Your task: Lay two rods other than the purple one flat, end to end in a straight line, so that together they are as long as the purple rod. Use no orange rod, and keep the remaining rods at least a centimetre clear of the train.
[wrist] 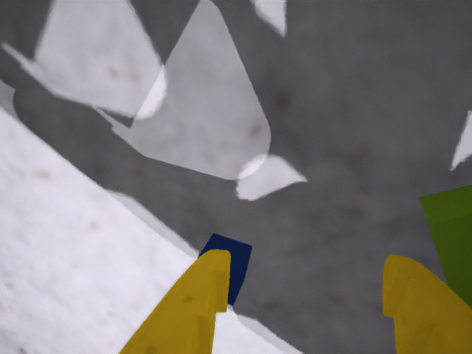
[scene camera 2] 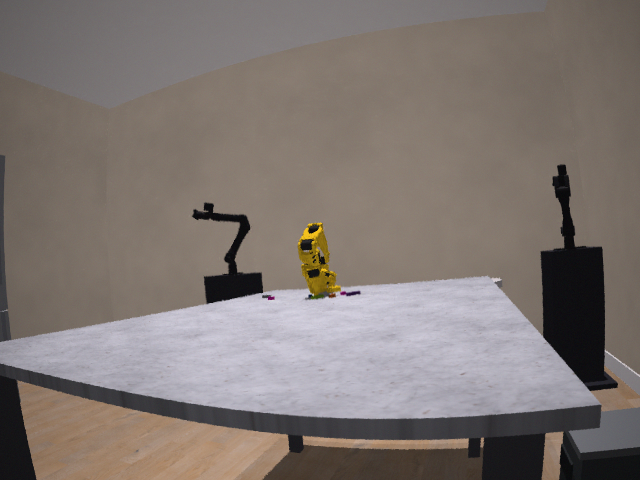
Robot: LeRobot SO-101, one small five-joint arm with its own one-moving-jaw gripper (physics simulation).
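Pixels of known places: hand, its tool point: (wrist: 229,273) (scene camera 2: 312,293); arm's base, origin of its link: (scene camera 2: 324,292).
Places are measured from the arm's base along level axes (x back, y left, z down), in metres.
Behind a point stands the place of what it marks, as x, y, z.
A small dark blue piece (wrist: 241,262) @[-0.167, 0.015, -0.007] lies on the table in the wrist view, partly hidden behind the left jaw's tip. A green rod (wrist: 450,230) @[-0.183, 0.052, -0.010] (scene camera 2: 317,297) @[-0.211, 0.049, -0.003] shows at the right edge of that view, outside the right jaw. My gripper (wrist: 307,255) is open, with a wide gap between the jaws and bare table showing there. In the scene view, the dark purple rod (scene camera 2: 353,293) @[-0.161, 0.151, -0.006] lies right of the arm, with a magenta piece (scene camera 2: 343,293) @[-0.137, 0.111, -0.005] at its left end. An orange piece (scene camera 2: 331,296) @[-0.217, 0.096, -0.005] lies near the arm's foot. The fingers are too small to make out there.
Another magenta piece (scene camera 2: 271,298) @[-0.204, -0.113, -0.005] and a dark greyish piece (scene camera 2: 266,296) @[-0.136, -0.165, -0.006] lie left of the yellow arm (scene camera 2: 314,253) @[-0.218, 0.052, -0.140]. The marble table (scene camera 2: 310,361) @[-0.999, 0.317, 0.000] extends toward the camera. Two black arms stand on pedestals beyond it. The arm's shadow covers much of the wrist view.
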